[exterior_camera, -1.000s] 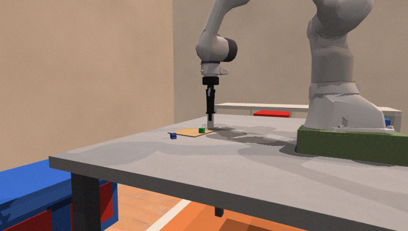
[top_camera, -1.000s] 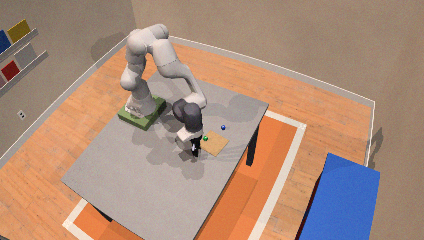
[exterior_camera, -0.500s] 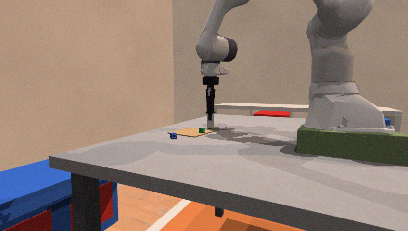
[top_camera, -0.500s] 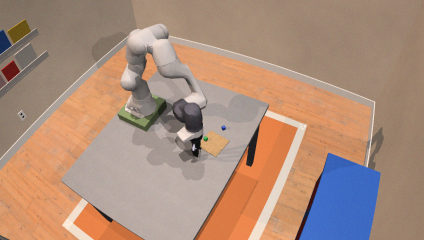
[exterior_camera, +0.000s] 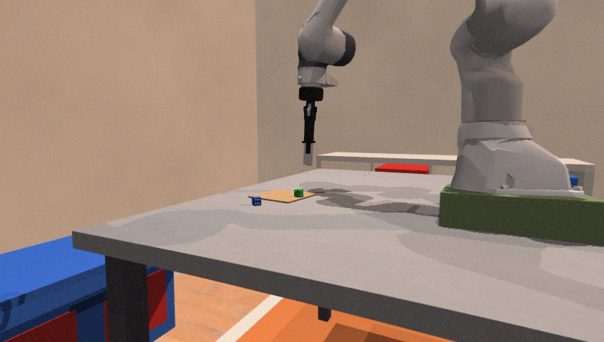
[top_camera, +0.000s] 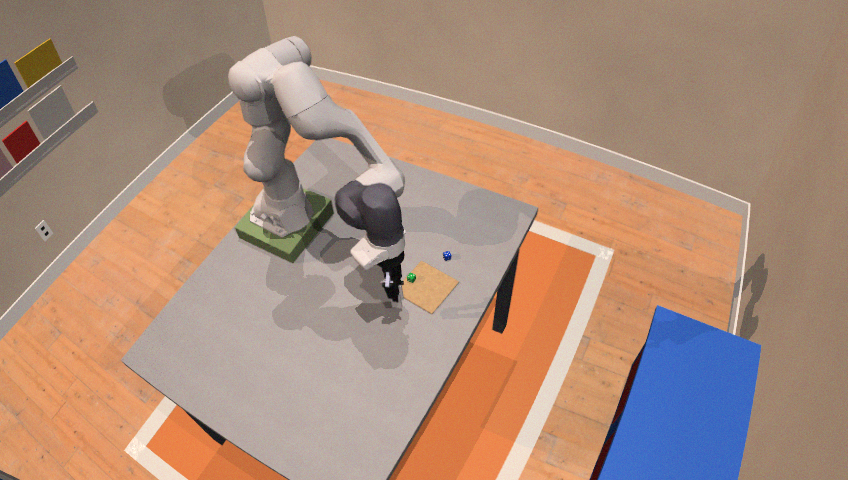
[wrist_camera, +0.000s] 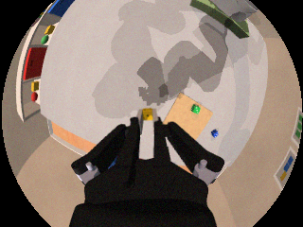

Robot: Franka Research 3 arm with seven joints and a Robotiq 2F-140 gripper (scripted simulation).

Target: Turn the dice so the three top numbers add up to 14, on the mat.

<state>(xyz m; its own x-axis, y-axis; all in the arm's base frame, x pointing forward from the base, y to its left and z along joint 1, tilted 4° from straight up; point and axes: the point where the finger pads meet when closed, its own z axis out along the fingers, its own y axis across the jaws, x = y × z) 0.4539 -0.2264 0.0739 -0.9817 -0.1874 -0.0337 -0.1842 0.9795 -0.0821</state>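
The green die lies 14 cm to the left of my hand, 10 cm below it and 1 cm behind it. Also, from my hand: tan mat: 13 cm to the left, 11 cm below, 4 cm ahead; yellow die: 3 cm below; blue die: 25 cm to the left, 10 cm below, 7 cm ahead.
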